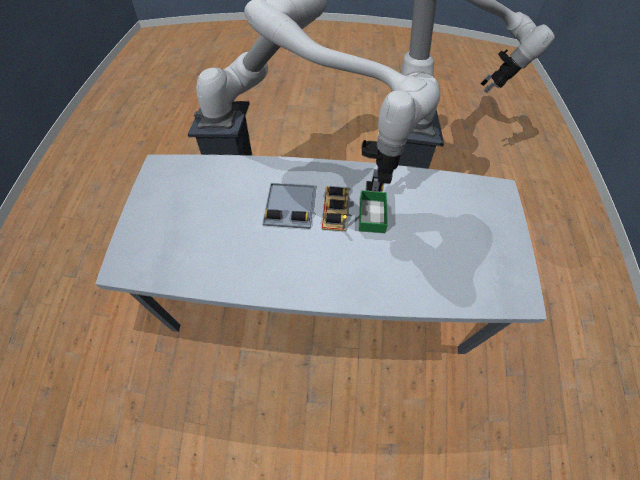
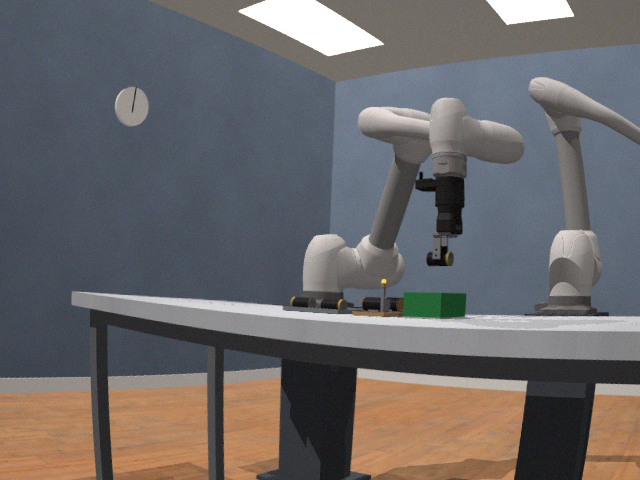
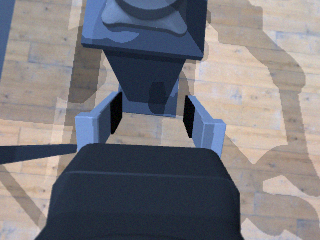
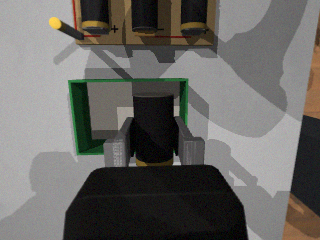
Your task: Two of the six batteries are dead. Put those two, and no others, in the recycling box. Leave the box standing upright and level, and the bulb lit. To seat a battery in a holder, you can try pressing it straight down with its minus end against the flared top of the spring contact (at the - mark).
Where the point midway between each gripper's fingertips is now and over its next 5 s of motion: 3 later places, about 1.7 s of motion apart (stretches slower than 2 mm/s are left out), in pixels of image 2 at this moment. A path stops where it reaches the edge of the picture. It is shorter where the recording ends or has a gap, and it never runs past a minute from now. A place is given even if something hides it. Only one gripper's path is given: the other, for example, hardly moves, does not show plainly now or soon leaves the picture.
My right gripper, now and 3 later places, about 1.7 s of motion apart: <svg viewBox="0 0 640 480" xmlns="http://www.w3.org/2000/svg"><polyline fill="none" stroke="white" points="440,259 441,297 442,274 338,258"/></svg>
